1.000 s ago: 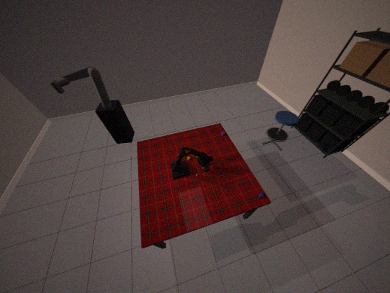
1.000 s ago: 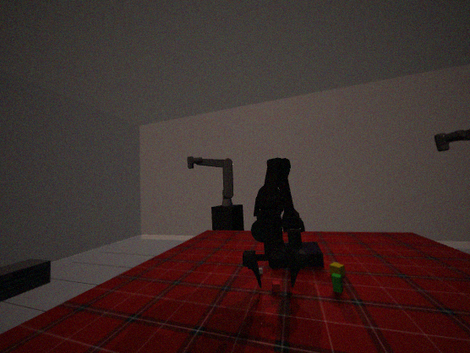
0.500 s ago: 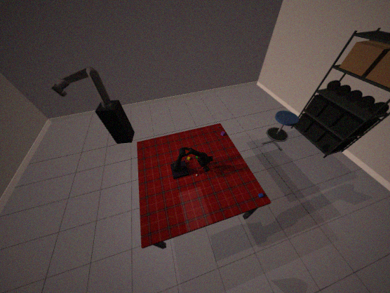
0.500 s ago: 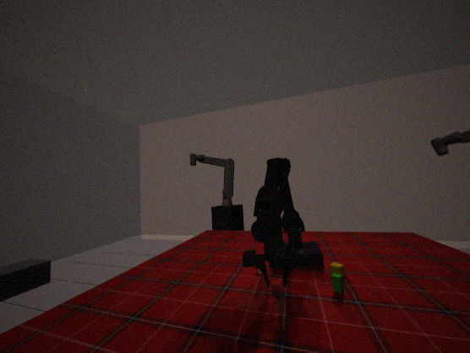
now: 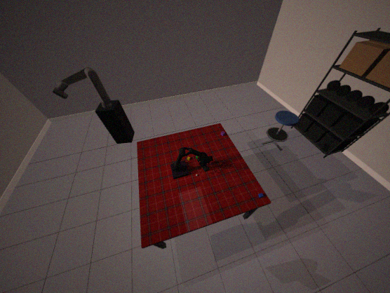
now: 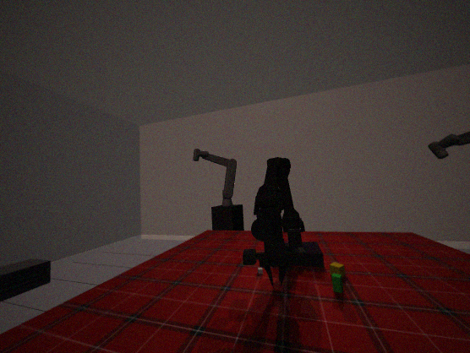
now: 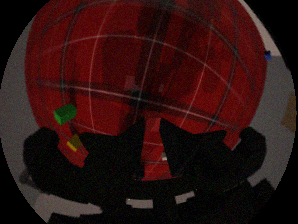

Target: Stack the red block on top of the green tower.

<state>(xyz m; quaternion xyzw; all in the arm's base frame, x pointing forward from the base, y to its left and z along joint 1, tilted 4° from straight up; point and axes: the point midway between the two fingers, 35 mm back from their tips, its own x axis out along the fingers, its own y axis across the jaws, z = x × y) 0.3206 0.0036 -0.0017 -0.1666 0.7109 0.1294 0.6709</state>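
My gripper tip is 16 cm to the right of the yellow block and 16 cm past it. The rest, counted from my gripper tip: red block: right at my gripper tip; small white cube: 8 cm to the right, 8 cm behind; purple cube: 54 cm to the left, 36 cm ahead, 1 cm above.
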